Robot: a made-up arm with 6 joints.
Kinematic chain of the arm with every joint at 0, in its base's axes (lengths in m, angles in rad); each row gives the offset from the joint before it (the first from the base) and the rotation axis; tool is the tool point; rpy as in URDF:
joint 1: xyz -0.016 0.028 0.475 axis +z
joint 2: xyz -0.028 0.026 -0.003 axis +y
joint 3: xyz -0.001 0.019 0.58 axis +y
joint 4: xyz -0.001 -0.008 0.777 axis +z
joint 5: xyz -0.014 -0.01 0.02 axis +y
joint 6: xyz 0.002 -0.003 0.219 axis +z
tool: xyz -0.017 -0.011 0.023 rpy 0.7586 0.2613 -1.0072
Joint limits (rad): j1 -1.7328..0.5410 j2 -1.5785..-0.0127 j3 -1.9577..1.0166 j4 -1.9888..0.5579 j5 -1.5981..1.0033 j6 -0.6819..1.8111
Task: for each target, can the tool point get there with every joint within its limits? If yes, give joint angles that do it. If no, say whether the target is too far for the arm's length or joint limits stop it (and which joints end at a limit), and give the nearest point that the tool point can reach.
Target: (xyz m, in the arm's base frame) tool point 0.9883 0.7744 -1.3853
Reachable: no: too far | nearest point 0.3032 0.7476 -0.5126 | short by 1.110 m
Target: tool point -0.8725 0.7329 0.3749
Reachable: yes | joints -0.5095 -0.5386 -1.5822 -1.1291 -0.7638 0.1898
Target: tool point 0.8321 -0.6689 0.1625
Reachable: no: joint limits stop it (at a limit: joint 1, joint 2, joint 3, joint 5) | nearest point 0.2180 0.1239 -0.1886 | short by 1.062 m
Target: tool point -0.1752 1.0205 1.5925
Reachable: yes | joints -1.1965 -0.6566 0.1113 -0.9366 -1.1995 0.4264
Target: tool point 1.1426 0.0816 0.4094
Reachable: no: joint limits stop it (at a limit: joint 1, joint 3, joint 5) | nearest point 0.3729 0.6863 0.2697 | short by 0.989 m
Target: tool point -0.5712 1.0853 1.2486
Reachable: yes | joints -1.0233 -0.2745 -0.9915 -0.6736 -0.2953 0.1803
